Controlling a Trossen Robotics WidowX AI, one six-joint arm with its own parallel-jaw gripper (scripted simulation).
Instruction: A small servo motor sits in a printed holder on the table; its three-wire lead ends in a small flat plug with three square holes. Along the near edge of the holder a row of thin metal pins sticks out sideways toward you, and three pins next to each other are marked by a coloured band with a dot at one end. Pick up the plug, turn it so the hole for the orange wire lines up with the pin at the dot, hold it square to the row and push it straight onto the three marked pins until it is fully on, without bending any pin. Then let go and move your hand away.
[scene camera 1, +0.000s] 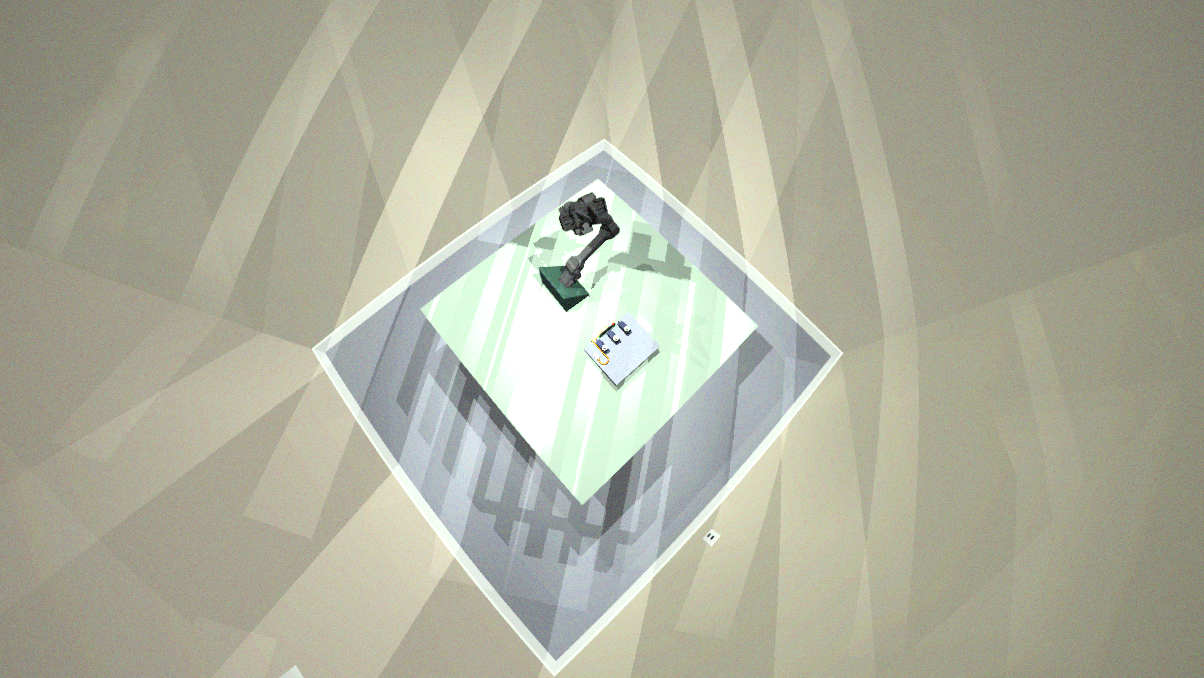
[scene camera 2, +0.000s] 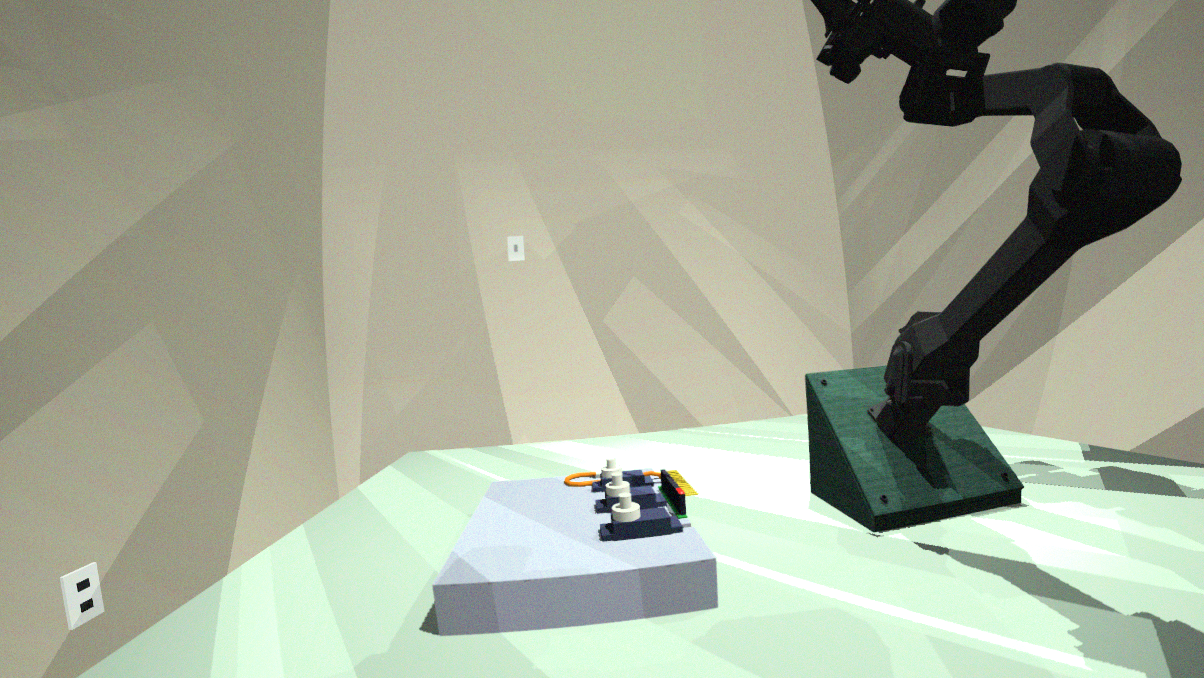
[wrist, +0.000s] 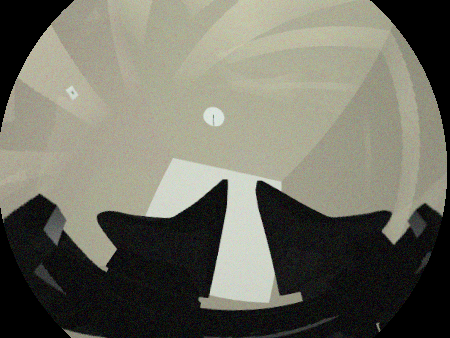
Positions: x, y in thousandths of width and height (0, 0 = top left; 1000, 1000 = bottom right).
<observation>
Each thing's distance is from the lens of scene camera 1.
my gripper (scene camera 1: 494, 322): 1.17 m
grey holder (scene camera 1: 528, 514): 1.63 m
</observation>
